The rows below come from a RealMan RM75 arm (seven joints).
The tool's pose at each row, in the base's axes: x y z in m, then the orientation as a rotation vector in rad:
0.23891 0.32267 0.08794 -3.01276 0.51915 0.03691
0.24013 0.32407 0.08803 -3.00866 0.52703 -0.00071
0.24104 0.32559 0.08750 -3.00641 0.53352 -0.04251
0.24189 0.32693 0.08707 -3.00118 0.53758 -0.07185
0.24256 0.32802 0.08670 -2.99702 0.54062 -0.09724
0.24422 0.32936 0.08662 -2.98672 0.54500 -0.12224
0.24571 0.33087 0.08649 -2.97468 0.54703 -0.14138
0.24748 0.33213 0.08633 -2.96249 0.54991 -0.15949
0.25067 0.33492 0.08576 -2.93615 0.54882 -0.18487
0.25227 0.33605 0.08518 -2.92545 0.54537 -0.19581
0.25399 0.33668 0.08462 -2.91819 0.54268 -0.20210
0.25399 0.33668 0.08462 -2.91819 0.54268 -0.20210
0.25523 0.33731 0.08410 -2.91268 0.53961 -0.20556
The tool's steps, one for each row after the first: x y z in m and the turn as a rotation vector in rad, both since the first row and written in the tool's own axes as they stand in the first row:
0.00068 -0.00173 0.00002 0.00714 0.02393 0.00446
0.00105 -0.00342 0.00067 0.01266 0.05090 0.00773
0.00142 -0.00493 0.00121 0.01983 0.06932 0.01009
0.00170 -0.00615 0.00167 0.02554 0.08537 0.01179
0.00282 -0.00796 0.00185 0.03679 0.10044 0.01502
0.00373 -0.00986 0.00209 0.04954 0.11142 0.01708
0.00498 -0.01163 0.00235 0.06212 0.12186 0.01975
0.00708 -0.01527 0.00313 0.08949 0.13521 0.02117
0.00824 -0.01682 0.00379 0.10109 0.14099 0.01975
0.00967 -0.01795 0.00438 0.10895 0.14416 0.01859
0.00967 -0.01795 0.00438 0.10895 0.14416 0.01859
0.01065 -0.01891 0.00494 0.11502 0.14565 0.01705

